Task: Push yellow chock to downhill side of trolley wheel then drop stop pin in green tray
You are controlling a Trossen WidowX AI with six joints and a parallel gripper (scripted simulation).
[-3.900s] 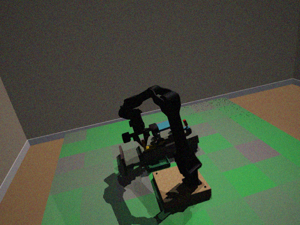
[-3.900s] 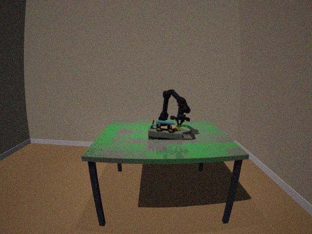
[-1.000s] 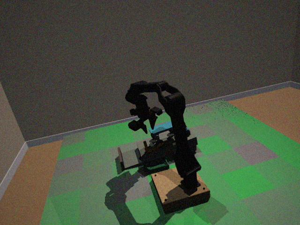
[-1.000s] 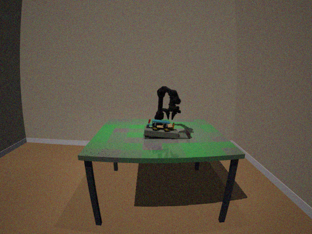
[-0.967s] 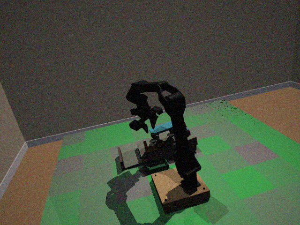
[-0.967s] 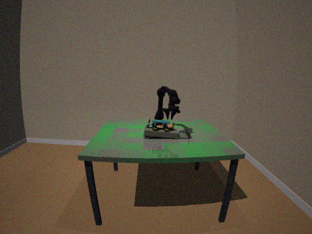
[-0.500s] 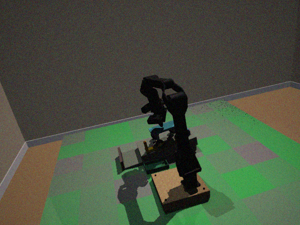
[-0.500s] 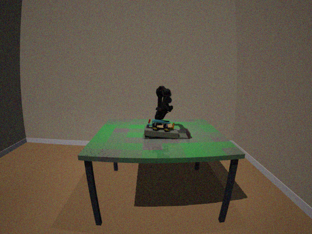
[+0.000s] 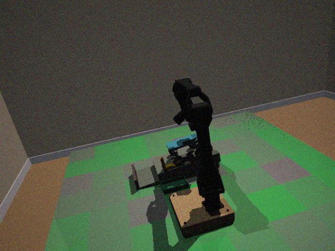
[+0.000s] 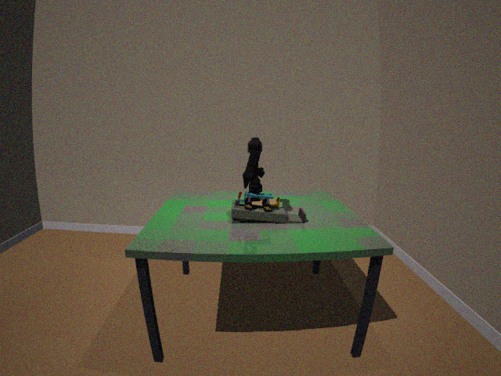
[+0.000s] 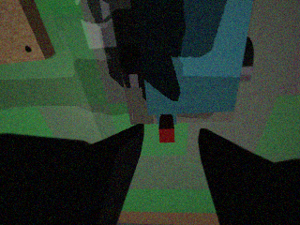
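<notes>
The red-headed stop pin is 6 cm below my gripper tip, 4 cm to the right of it and 1 cm behind it. Round my gripper tip: trolley: 8 cm below, 7 cm to the left, 2 cm ahead; then grey ramp: 14 cm below, 8 cm to the left, 2 cm ahead; then yellow chock: 18 cm to the left, 11 cm below, 2 cm behind.
</notes>
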